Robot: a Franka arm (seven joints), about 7 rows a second.
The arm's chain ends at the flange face. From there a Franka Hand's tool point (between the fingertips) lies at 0.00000 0.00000 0.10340 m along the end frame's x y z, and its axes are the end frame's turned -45 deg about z.
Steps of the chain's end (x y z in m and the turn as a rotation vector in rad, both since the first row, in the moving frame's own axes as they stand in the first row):
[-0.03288, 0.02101, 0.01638, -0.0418, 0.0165, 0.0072]
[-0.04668, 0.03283, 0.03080, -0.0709, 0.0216, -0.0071]
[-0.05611, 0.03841, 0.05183, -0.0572, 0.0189, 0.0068]
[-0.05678, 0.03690, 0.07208, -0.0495, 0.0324, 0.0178]
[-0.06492, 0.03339, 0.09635, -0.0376, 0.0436, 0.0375]
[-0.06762, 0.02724, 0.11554, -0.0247, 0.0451, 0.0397]
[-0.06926, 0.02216, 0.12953, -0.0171, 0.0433, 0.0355]
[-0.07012, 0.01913, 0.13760, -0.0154, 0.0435, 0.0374]
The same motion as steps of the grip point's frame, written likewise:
[-0.03997, -0.00414, 0.01628, -0.0412, -0.0179, 0.0072]
[-0.05980, -0.00302, 0.03052, -0.0654, -0.0349, -0.0071]
[-0.06965, -0.00696, 0.05164, -0.0538, -0.0271, 0.0068]
[-0.06754, -0.00808, 0.07190, -0.0579, -0.0121, 0.0178]
[-0.06919, -0.01635, 0.09618, -0.0574, 0.0042, 0.0375]
[-0.06569, -0.02342, 0.11540, -0.0494, 0.0144, 0.0397]
[-0.06281, -0.02886, 0.12942, -0.0427, 0.0185, 0.0355]
[-0.06114, -0.03171, 0.13749, -0.0416, 0.0199, 0.0374]

